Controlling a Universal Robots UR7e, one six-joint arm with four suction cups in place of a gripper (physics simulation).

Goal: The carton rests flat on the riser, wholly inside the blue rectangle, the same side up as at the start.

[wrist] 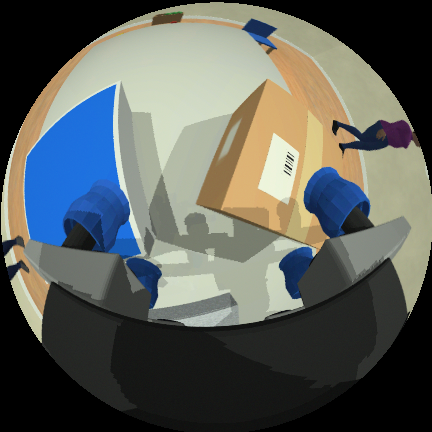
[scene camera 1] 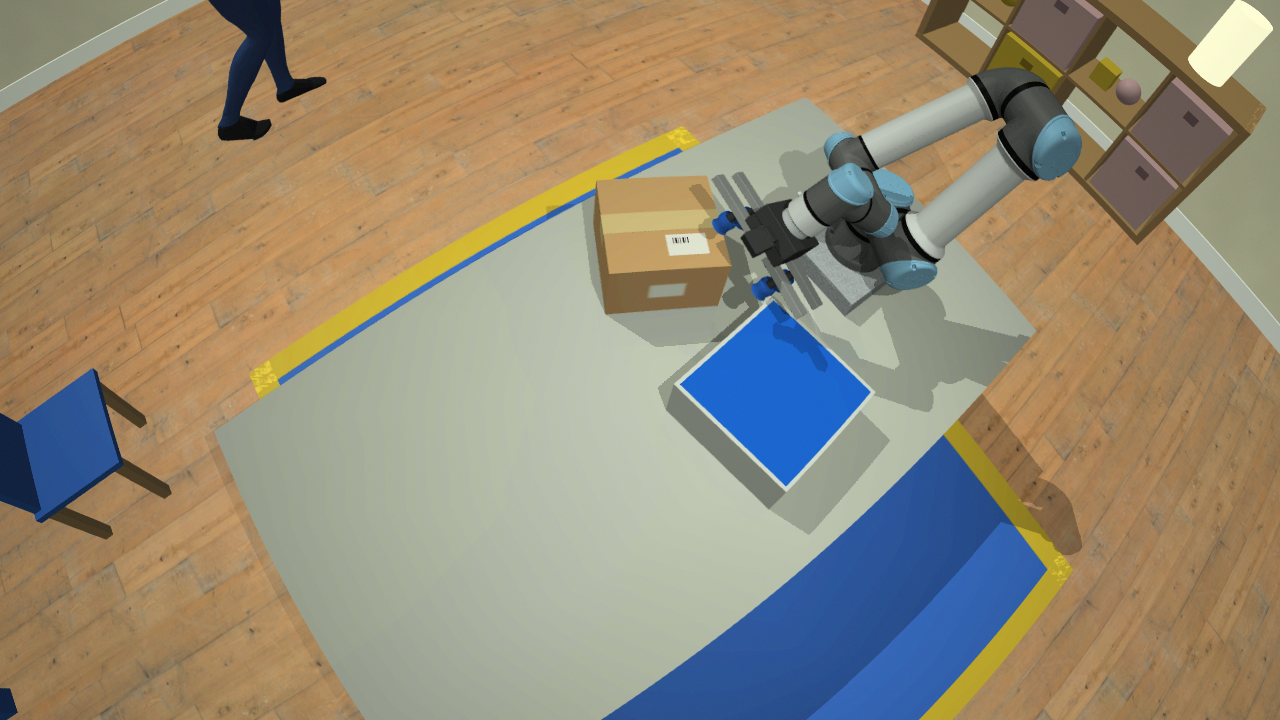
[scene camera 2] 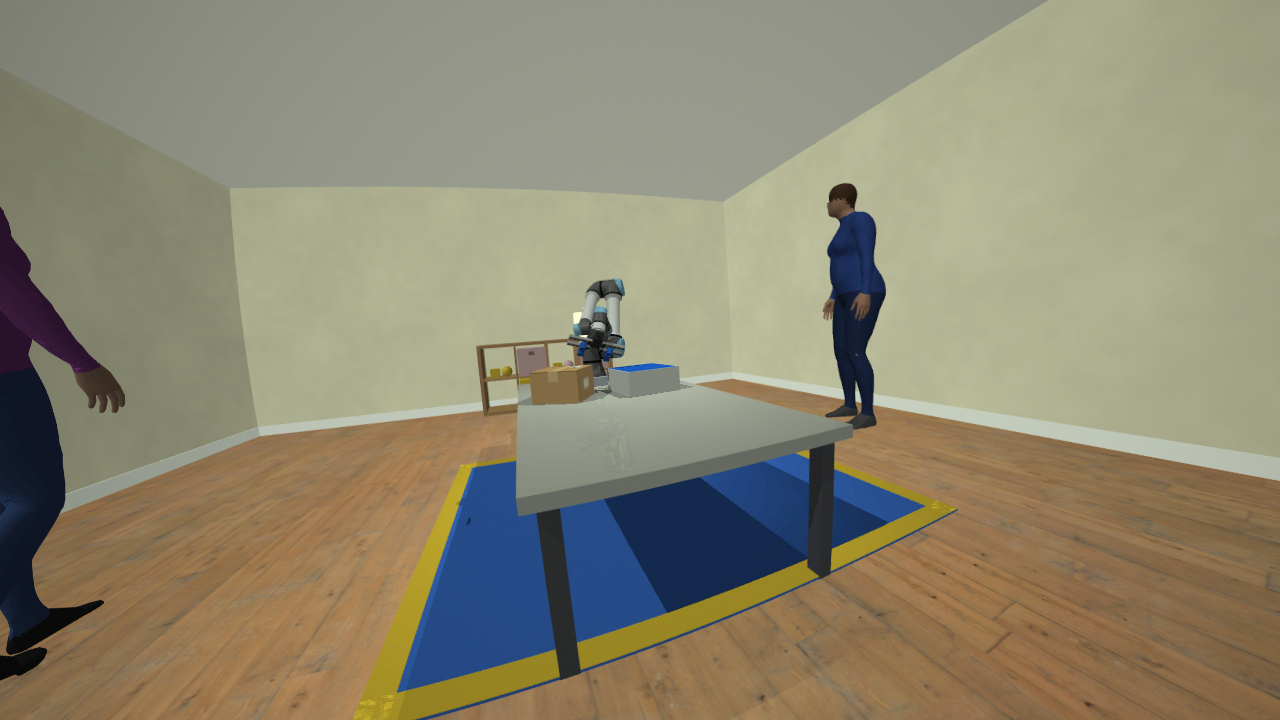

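Observation:
The brown carton (scene camera 1: 648,255) (scene camera 2: 556,385) (wrist: 245,175) stands flat on the grey table, apart from the riser. Its tan tape strip and white barcode label face up, and one side carries another pale label. The light grey riser (scene camera 1: 726,449) (scene camera 2: 644,384) (wrist: 129,160) stands beside it, with the white-edged blue rectangle (scene camera 1: 774,402) (scene camera 2: 646,367) (wrist: 75,160) on its top. My gripper (scene camera 1: 744,255) (scene camera 2: 595,350) (wrist: 220,240) is open and holds nothing. Its blue cups hang between the carton and the arm's base, above table height. The carton's underside is hidden.
The table (scene camera 1: 501,465) (scene camera 2: 662,429) carries the arm's base block (scene camera 1: 850,291) near the gripper. A shelf unit (scene camera 1: 1154,223) stands behind the arm. A person in blue (scene camera 2: 854,259) and another in purple (wrist: 395,135) stand on the floor. A blue chair (scene camera 1: 71,438) stands off the table's far end.

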